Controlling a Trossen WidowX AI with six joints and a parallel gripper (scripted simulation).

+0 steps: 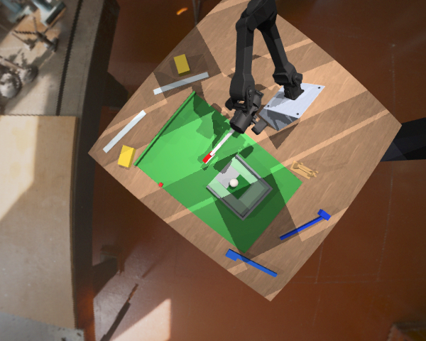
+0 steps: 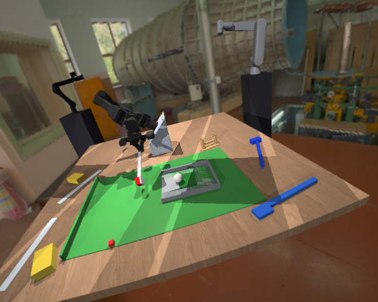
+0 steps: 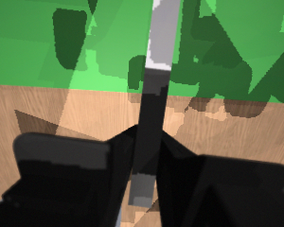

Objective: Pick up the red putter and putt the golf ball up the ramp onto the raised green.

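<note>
Right now the red putter is 120 mm ahead of my gripper tip, 10 mm to the left of it and 10 mm below it. The rest, counted from my gripper tip: green mat: 240 mm ahead, 110 mm to the left, 90 mm below; then dark green rail: 290 mm ahead, 250 mm to the right, 80 mm below; then white golf ball: 220 mm ahead, 180 mm to the left, 70 mm below.
</note>
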